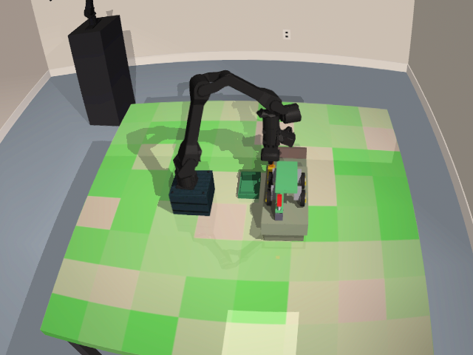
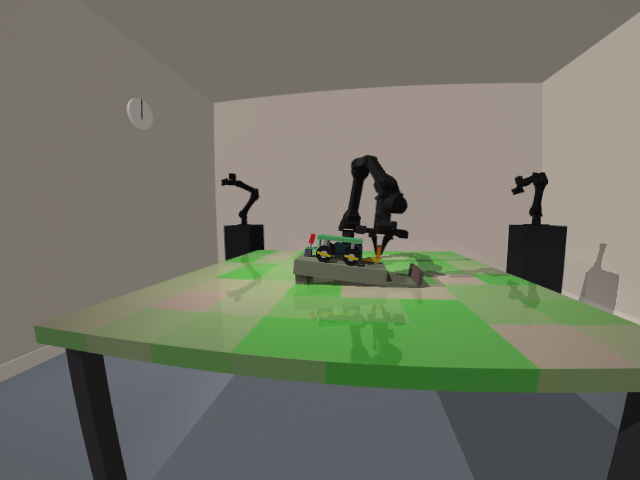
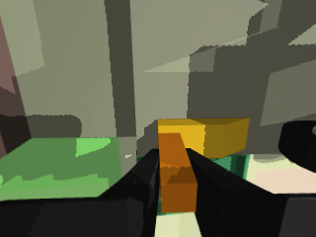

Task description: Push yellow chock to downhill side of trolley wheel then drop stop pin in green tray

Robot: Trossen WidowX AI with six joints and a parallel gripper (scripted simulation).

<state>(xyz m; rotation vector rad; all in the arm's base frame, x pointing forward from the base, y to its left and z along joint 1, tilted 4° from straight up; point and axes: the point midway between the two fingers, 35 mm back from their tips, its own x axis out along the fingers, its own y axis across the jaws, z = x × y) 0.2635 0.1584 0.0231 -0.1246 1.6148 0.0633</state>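
The red-headed stop pin lies 240 mm to the right of my gripper tip, 70 mm ahead of it and 40 mm above it. Also, from my gripper tip: yellow chock: 20 mm to the right, 10 mm below; brown stop board: 130 mm to the left, 60 mm below, 40 mm ahead; green tray: 90 mm below, 70 mm behind, 50 mm to the right.
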